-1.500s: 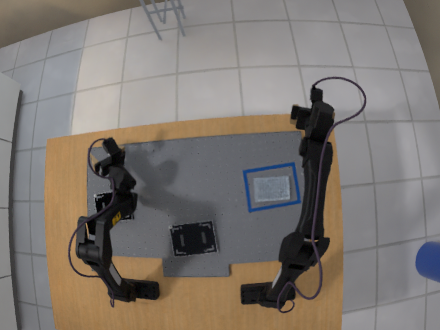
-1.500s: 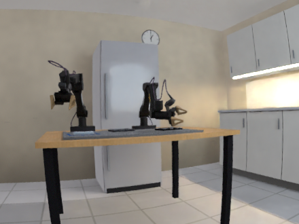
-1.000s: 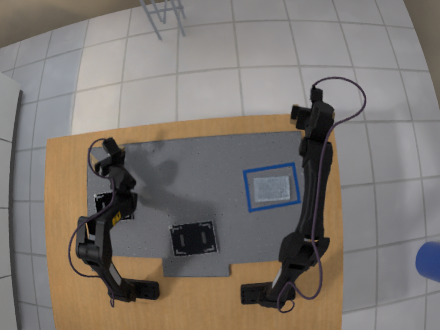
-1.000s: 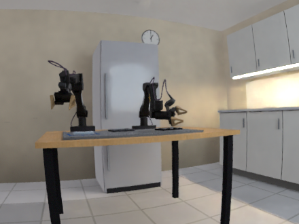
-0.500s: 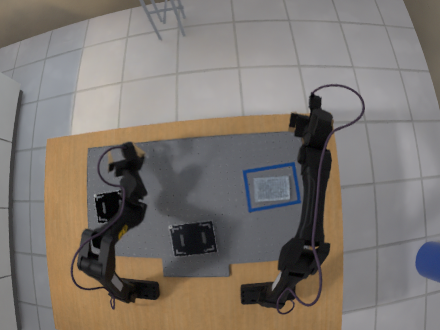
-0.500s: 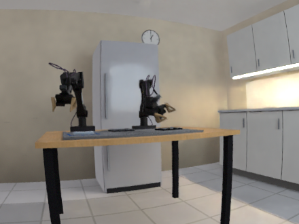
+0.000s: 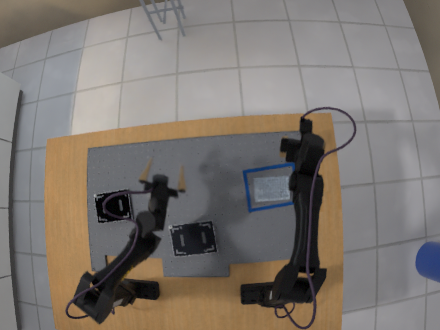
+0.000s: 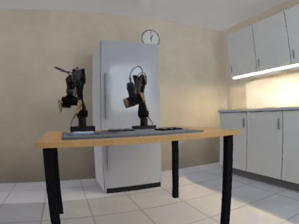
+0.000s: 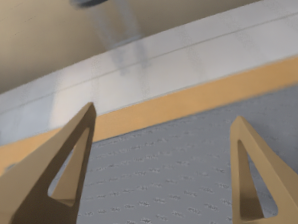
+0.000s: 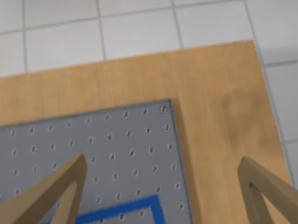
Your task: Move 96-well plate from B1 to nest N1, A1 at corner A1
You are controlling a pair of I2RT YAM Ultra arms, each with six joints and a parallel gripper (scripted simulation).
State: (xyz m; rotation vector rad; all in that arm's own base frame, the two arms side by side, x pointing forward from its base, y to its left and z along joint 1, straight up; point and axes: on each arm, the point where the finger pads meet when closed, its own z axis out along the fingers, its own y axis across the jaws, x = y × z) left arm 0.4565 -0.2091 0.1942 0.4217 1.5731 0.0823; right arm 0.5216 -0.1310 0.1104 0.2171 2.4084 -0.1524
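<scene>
My right gripper is now 140 mm past the 96-well plate, 130 mm above it and 90 mm to the right of it.
</scene>
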